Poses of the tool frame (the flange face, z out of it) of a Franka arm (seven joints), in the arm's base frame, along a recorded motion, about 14 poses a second.
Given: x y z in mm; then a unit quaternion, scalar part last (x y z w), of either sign.
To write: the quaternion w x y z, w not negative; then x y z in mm. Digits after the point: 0 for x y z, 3 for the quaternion.
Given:
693 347 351 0.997 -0.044 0.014 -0.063
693 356 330 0.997 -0.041 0.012 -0.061
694 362 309 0.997 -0.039 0.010 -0.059
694 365 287 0.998 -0.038 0.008 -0.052
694 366 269 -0.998 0.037 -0.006 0.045
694 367 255 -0.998 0.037 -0.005 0.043
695 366 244 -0.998 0.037 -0.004 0.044
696 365 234 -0.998 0.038 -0.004 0.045
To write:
0.063 -0.997 0.044 -0.014 693 347 351
0.061 -0.997 0.041 -0.012 693 356 330
0.059 -0.997 0.039 -0.010 694 362 309
0.052 -0.998 0.038 -0.008 694 365 287
0.045 -0.998 0.037 -0.006 694 366 269
0.043 -0.998 0.037 -0.005 694 367 255
0.044 -0.998 0.037 -0.004 695 366 244
0.045 -0.998 0.038 -0.004 696 365 234

